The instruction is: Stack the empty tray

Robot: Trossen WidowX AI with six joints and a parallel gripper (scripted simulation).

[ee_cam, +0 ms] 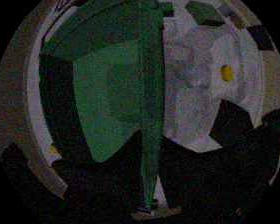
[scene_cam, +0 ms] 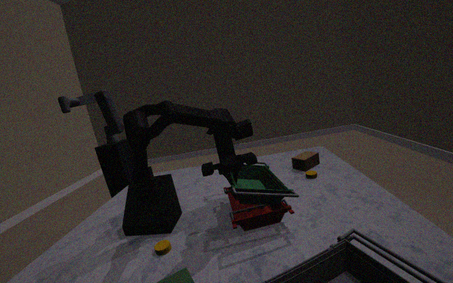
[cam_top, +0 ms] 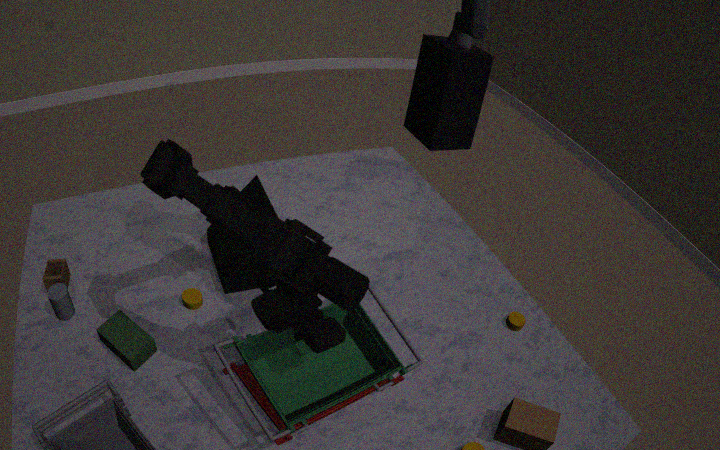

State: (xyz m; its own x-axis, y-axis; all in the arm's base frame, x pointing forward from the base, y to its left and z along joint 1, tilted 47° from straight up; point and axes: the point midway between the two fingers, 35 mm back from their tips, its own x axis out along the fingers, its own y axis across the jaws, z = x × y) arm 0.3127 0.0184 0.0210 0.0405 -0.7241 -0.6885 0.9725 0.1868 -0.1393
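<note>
My gripper tip is 70 mm short of the green tray, 20 mm to the right of it and 10 mm below it. Round my gripper tip: green block 140 mm behind, 340 mm to the right, 100 mm below.
</note>
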